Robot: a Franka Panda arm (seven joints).
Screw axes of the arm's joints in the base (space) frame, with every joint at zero. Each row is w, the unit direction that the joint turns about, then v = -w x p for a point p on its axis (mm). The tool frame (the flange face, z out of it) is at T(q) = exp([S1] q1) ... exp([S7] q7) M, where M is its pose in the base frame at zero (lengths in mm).
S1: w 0 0 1 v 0 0 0
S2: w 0 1 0 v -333 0 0
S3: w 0 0 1 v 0 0 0
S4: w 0 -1 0 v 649 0 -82.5
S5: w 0 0 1 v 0 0 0
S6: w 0 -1 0 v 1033 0 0
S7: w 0 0 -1 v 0 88 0
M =
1 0 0 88
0 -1 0 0
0 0 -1 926
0 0 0 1
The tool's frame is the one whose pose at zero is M.
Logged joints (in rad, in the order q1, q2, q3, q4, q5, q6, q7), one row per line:
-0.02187 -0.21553 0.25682 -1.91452 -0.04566 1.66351 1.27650
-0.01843 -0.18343 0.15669 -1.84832 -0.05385 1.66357 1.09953
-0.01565 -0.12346 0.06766 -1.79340 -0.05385 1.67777 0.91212
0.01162 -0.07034 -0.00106 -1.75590 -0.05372 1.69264 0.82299
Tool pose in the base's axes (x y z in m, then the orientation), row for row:
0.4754 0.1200 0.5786 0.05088 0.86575 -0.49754 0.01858
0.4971 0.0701 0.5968 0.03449 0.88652 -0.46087 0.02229
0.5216 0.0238 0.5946 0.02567 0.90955 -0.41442 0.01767
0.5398 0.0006 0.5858 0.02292 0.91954 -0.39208 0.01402
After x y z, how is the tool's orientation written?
As a quaternion, w x y z.
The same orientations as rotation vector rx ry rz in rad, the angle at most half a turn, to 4 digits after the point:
2.6351 -1.5144 0.0566
2.7255 -1.4169 0.0685
2.8117 -1.2811 0.0546
2.8474 -1.2141 0.0434

